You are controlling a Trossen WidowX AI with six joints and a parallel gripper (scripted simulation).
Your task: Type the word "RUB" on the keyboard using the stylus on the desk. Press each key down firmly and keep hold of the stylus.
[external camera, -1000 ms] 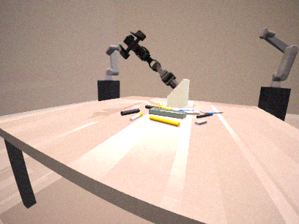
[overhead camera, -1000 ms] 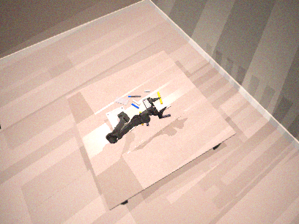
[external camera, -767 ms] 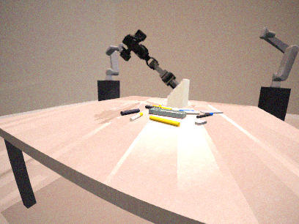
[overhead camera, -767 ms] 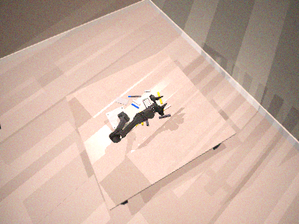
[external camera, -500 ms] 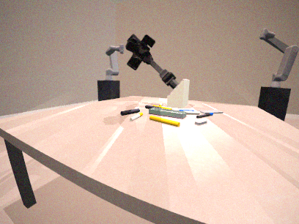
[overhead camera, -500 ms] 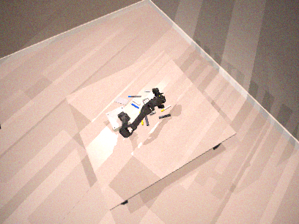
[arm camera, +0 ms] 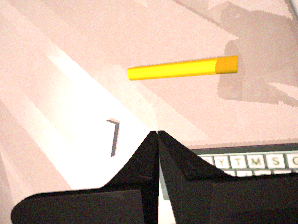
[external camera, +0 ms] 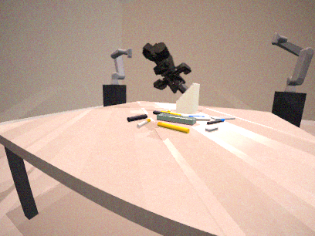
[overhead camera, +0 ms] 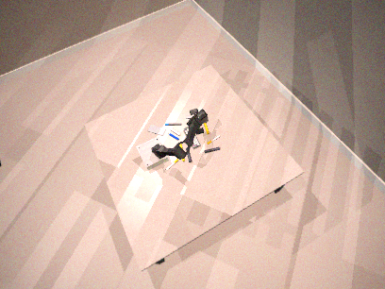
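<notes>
The blue stylus lies 210 mm behind my gripper tip, 140 mm below it and 120 mm to the left of it. Also, from my gripper tip: blue-tipped pen: 210 mm to the left, 160 mm behind, 140 mm below; then grey block: 170 mm to the left, 140 mm below, 10 mm ahead.
</notes>
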